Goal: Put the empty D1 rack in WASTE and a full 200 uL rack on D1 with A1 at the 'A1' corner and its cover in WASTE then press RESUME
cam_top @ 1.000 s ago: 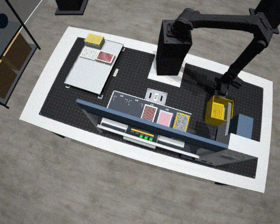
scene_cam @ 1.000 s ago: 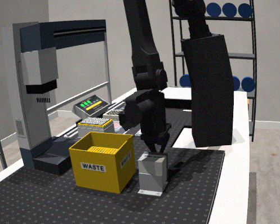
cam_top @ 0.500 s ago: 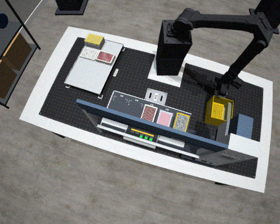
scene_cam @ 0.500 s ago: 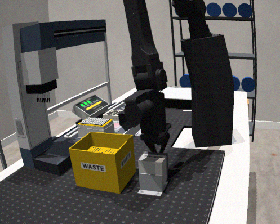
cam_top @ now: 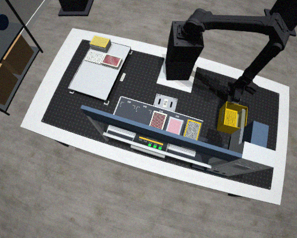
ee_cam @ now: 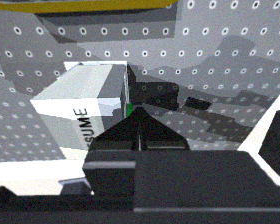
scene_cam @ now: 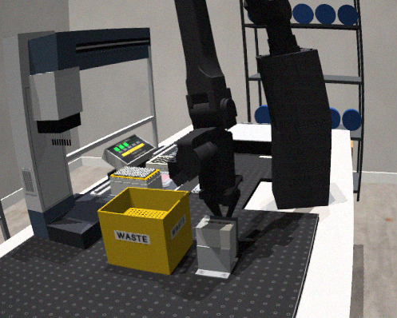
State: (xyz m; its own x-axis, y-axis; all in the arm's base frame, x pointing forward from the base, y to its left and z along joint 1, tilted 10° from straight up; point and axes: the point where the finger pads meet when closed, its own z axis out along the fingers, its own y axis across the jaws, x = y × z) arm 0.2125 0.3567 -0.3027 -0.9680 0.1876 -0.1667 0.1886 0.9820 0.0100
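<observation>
Now: the grey resume box 3 cm to the left of my hand, 2 cm below it and 1 cm ahead of it. Round my hand: handler head (40 cm ahead, 30 cm above, 6 cm to the right); clear rack cover (18 cm ahead, 7 cm to the left, 1 cm below); yellow waste bin (17 cm ahead, 4 cm below, 1 cm to the left).
</observation>
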